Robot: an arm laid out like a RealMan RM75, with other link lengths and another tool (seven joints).
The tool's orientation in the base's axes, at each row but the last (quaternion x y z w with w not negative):
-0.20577 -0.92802 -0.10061 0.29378
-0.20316 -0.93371 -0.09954 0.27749
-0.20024 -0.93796 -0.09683 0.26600
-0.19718 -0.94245 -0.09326 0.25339
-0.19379 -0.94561 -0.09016 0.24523
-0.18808 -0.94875 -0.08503 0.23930
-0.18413 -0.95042 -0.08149 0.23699
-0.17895 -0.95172 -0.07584 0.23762
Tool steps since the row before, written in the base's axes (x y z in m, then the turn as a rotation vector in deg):
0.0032 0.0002 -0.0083 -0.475 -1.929 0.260
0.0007 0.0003 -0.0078 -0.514 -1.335 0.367
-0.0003 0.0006 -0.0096 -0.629 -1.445 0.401
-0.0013 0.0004 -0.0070 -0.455 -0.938 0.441
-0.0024 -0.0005 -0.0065 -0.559 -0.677 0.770
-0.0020 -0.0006 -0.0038 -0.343 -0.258 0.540
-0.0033 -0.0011 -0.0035 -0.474 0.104 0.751
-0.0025 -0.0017 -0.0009 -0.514 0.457 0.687
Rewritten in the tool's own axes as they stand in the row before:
-0.0072 0.0010 0.0051 -0.117 -1.919 -0.564
-0.0048 0.0000 0.0062 0.165 -1.395 -0.456
-0.0047 -0.0003 0.0084 0.237 -1.541 -0.464
-0.0024 -0.0007 0.0067 0.284 -1.006 -0.435
-0.0015 -0.0019 0.0065 0.616 -0.787 -0.605
-0.0004 -0.0016 0.0040 0.460 -0.334 -0.390
0.0007 -0.0025 0.0042 0.782 -0.038 -0.432
0.0011 -0.0026 0.0015 0.892 0.270 -0.278

